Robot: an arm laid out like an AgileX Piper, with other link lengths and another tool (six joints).
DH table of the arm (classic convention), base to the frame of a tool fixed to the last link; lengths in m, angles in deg. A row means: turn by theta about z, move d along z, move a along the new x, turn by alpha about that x. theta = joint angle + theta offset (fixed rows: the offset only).
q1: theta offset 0; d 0.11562; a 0; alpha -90
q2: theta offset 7.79; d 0; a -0.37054; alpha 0
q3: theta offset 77.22; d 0; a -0.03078; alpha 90
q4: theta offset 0; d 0.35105; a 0; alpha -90
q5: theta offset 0; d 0; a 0; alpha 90
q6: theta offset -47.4; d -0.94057; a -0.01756; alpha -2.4
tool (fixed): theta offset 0; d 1.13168; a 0; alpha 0
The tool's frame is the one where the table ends.
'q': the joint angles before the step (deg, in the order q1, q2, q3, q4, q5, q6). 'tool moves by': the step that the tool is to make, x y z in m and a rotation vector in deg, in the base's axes. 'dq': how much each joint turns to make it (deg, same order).
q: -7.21, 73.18, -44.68, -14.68, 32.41, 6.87
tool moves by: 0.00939, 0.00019, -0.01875, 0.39, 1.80, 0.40
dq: 0.05, 3.43, -0.16, 0.01, -1.48, -0.01
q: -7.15, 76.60, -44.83, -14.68, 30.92, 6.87
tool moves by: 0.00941, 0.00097, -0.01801, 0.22, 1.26, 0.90
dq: 0.13, 3.27, -0.14, 0.07, -1.97, -0.44
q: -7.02, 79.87, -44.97, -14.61, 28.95, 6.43
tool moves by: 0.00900, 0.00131, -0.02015, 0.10, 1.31, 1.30
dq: 0.15, 3.50, -0.12, 0.10, -2.24, -0.84
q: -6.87, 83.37, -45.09, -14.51, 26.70, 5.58
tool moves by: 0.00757, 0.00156, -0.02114, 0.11, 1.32, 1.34
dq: 0.16, 3.50, -0.06, 0.08, -2.28, -0.88
